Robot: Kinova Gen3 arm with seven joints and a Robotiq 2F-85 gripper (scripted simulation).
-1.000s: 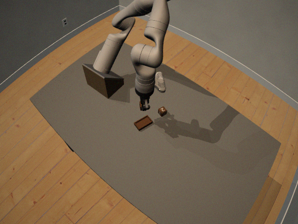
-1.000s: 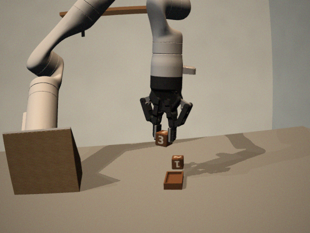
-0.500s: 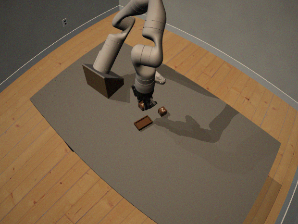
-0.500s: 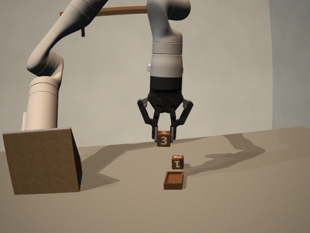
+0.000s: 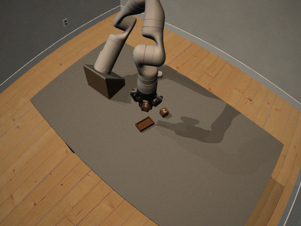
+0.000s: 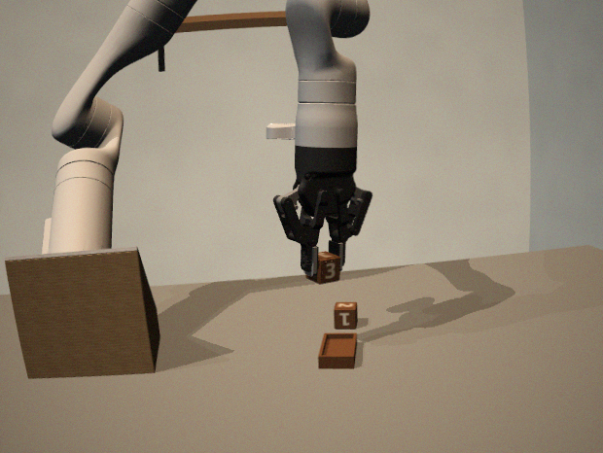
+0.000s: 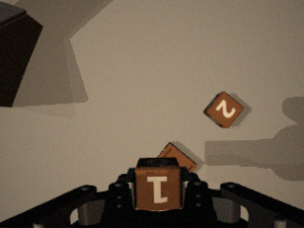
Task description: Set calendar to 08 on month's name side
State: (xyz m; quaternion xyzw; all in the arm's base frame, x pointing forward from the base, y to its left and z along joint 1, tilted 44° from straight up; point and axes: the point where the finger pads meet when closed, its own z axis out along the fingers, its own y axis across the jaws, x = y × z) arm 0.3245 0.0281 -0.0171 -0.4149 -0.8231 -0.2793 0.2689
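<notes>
The brown tray lies 120 mm below my hand, 20 mm to the right of it and 10 mm ahead of it. The rest, counted from my hand: brown cube 110 mm below, 90 mm to the left, 30 mm ahead.
</notes>
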